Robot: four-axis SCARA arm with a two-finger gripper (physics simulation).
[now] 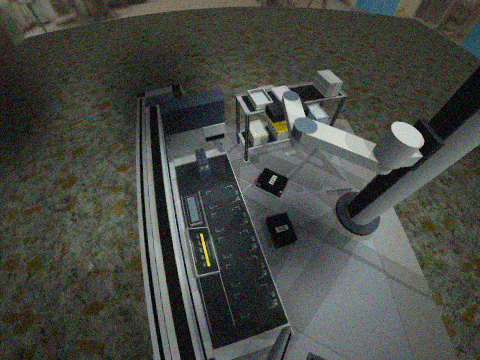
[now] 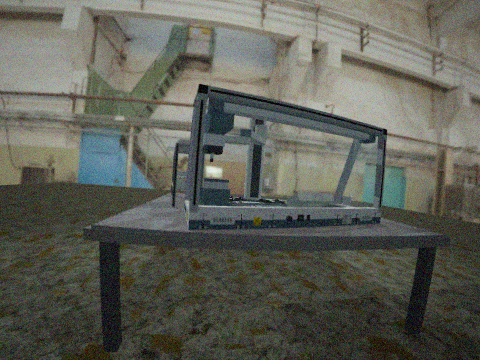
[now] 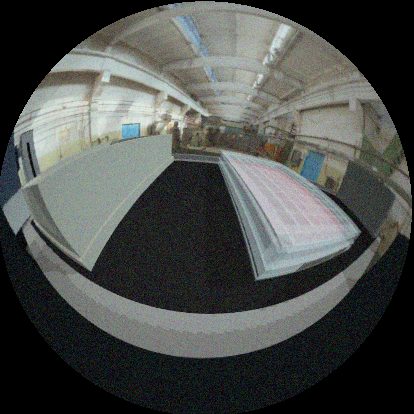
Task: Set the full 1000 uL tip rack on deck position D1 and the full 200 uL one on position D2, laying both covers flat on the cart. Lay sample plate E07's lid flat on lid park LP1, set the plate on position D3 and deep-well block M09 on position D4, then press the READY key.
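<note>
My gripper hangs at the cart's front under the white arm. It is shut on something, but the fingers and the thing held cannot be made out. On the cart's top shelf (image 3: 200, 240) stand a pale opaque block (image 1: 259, 99) (image 3: 100, 190) at the left and a clear-walled plate with a pink top (image 1: 280, 91) (image 3: 300, 205) to its right. On the lower shelf are a white rack with a yellow rim (image 1: 258, 132), a yellow rack (image 1: 279, 127) and a blue-rimmed white rack (image 1: 317, 112). The deck (image 1: 225, 287) bears marked positions. I cannot read the plate or block labels.
Two black labelled pads (image 1: 265, 178) (image 1: 281, 240) lie between the deck and the arm's column (image 1: 390, 187). A white box (image 1: 328, 83) stands on the cart's right end. A glazed frame (image 2: 295, 110) surrounds the deck. A blue-grey housing (image 1: 197, 110) stands at the deck's far end.
</note>
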